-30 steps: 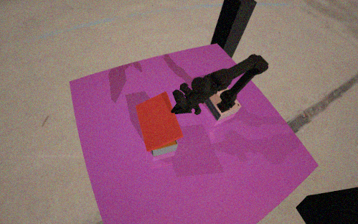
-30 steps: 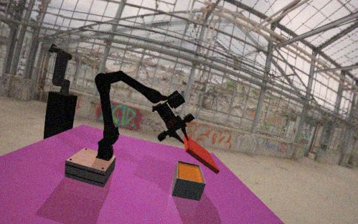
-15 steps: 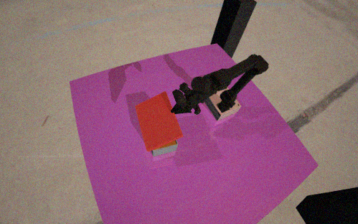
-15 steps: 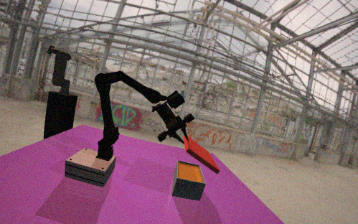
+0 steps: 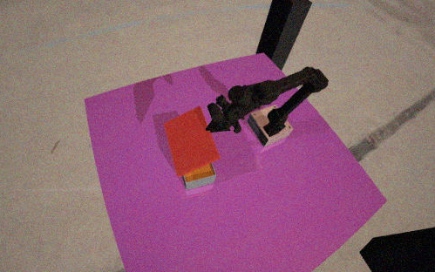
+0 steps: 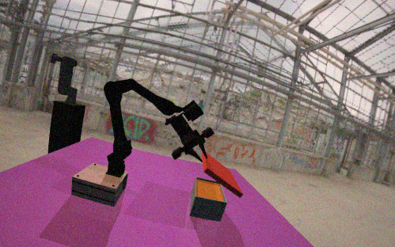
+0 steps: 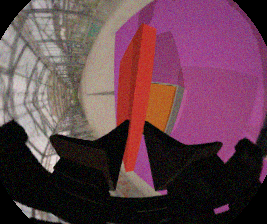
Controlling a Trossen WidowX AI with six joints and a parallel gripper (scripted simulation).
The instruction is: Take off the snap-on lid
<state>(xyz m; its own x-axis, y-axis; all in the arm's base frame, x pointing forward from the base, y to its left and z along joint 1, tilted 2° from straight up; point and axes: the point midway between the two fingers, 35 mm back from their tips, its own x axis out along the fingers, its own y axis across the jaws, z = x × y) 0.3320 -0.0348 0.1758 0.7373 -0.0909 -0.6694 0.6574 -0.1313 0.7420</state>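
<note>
Now: gripper tip 7 cm short of the lid, 1 cm to the left of it and 3 cm above it. The rest, counted from my gripper tip: storage box: 6 cm ahead, 3 cm to the left, 18 cm below.
</note>
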